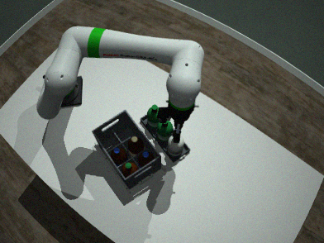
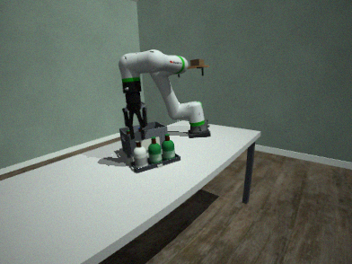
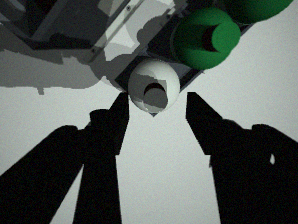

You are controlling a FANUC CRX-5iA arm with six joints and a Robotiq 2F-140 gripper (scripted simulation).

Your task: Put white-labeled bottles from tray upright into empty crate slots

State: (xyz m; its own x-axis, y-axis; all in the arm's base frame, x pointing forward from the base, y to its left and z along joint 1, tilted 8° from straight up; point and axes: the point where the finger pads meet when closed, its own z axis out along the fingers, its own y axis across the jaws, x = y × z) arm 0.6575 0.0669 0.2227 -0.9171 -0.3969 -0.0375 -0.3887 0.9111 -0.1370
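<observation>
The white-labeled bottle lies 12 cm below my hand. The rest, counted from my hand: dark tray: 8 cm behind, 3 cm to the left, 19 cm below; dark crate: 17 cm behind, 15 cm to the right, 12 cm below.
</observation>
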